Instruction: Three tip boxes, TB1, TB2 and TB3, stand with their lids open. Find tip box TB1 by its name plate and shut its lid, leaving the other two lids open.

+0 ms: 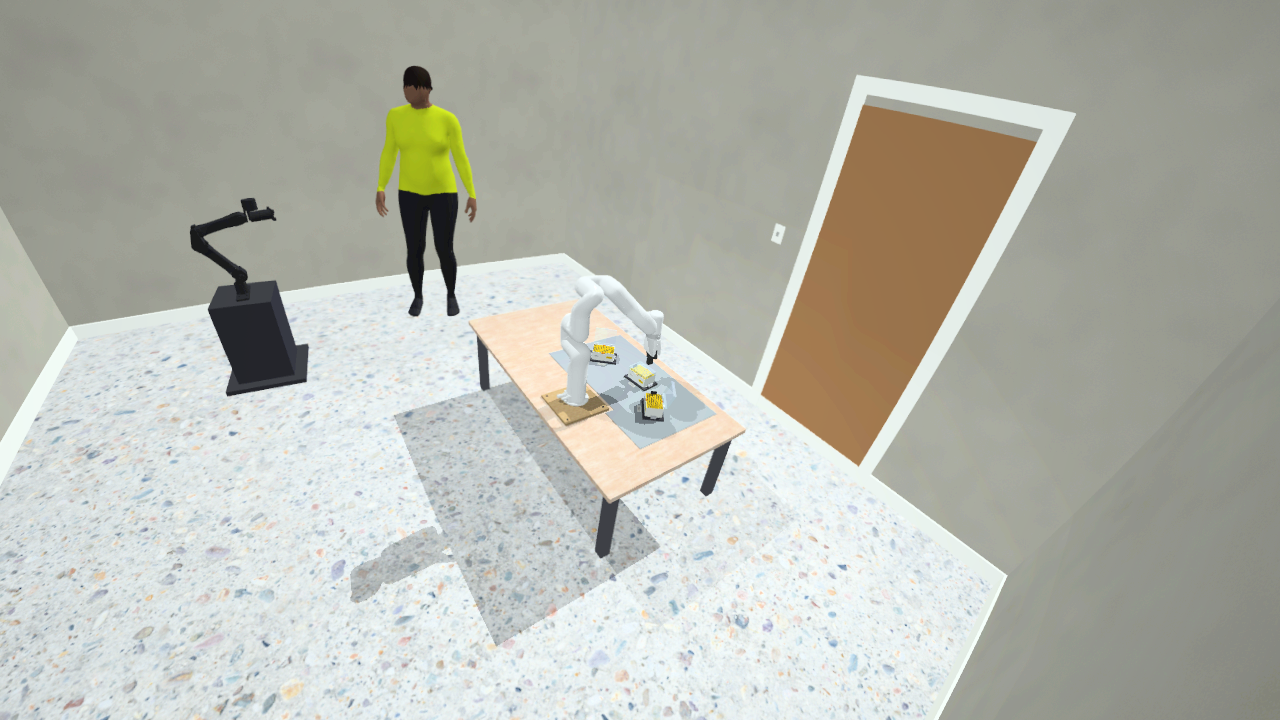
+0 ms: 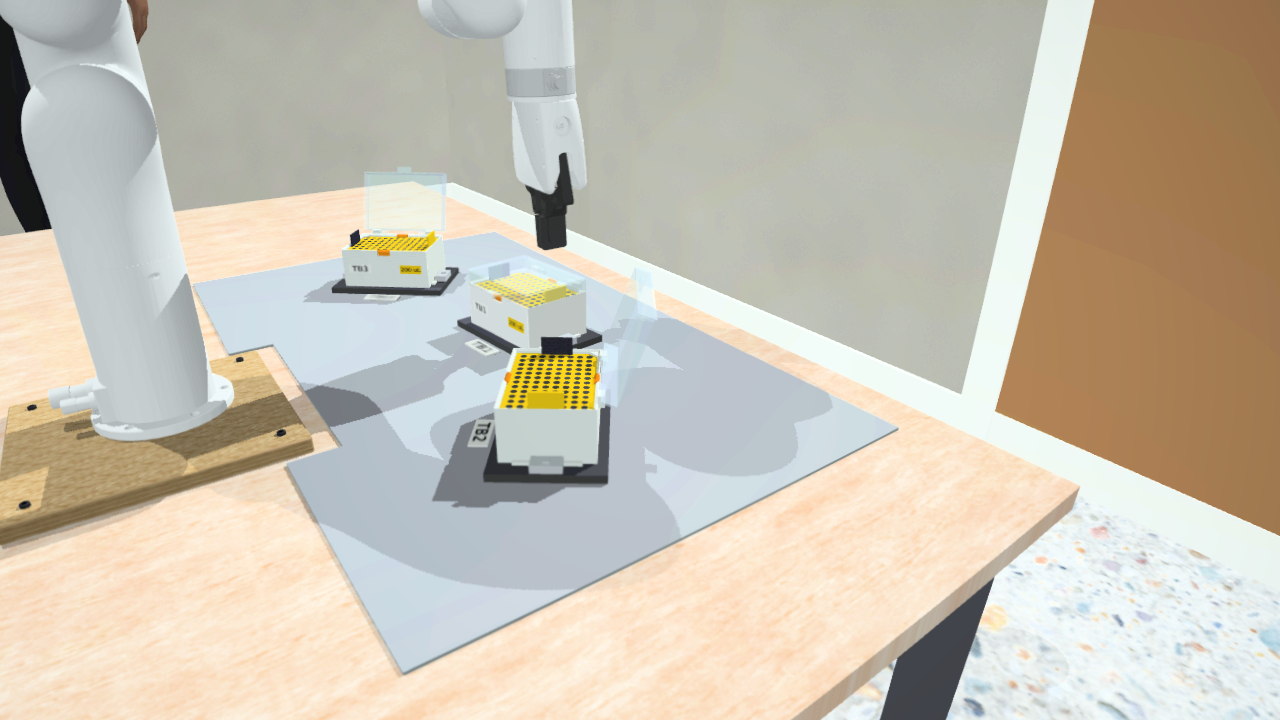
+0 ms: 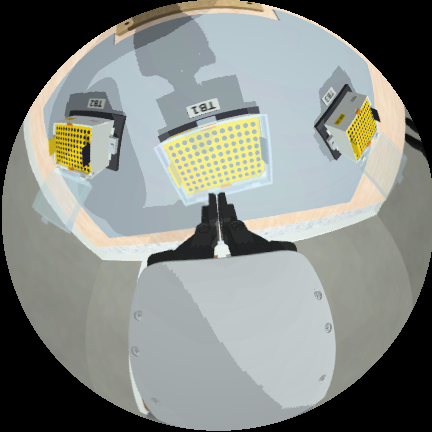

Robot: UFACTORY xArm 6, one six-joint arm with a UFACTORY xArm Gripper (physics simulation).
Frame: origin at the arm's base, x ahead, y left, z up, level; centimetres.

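Seen in the pictures: gripper, fingertip midpoint: [image 1: 649,363] [image 2: 552,247] [image 3: 216,203]; arm's base, link origin: [image 1: 575,398] [image 2: 165,408].
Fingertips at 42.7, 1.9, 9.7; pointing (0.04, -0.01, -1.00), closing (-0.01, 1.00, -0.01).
Offsets run from my fingertips to a thing's top centre, as dx, dy, dz. "spot": to the spot under its first point. Level surfaces: height alone.
Tip box TB1 @[-4.4, +0.3, -2.9] [image 1: 640,376] [image 2: 559,320] stands in the middle, with its name plate @[spot: -9.9, -1.2, -10.4] [image 2: 481,347] [image 3: 203,107] on the mat beside it. Its clear lid @[spot: -1.9, +2.9, -2.9] [image 2: 528,266] [image 3: 270,170] lies down over the yellow tip rack; whether it is fully seated I cannot tell. TB2 @[-11.7, -22.0, -4.0] [image 1: 654,407] [image 2: 546,436] [image 3: 102,145] has its lid @[-4.8, -26.0, +4.7] [image 2: 632,335] [image 3: 64,200] open. TB3 @[spot: -14.1, +23.3, -5.0] [image 1: 604,354] [image 2: 384,268] [image 3: 345,114] has its lid @[spot: -9.0, +33.4, -0.4] [image 2: 404,201] [image 3: 385,165] open. My gripper [image 1: 650,360] [image 2: 551,245] [image 3: 216,203] is shut and empty, pointing down above TB1's hinge side.
The boxes stand on a grey-blue mat @[dz -10.9] [image 2: 751,519] on the wooden table @[dz -10.9] [image 2: 268,617]. My arm's base is on a wooden board [image 2: 223,465]. A person [image 1: 427,152] and a second black arm on a pedestal [image 1: 250,335] stand away from the table. A wall is behind the table.
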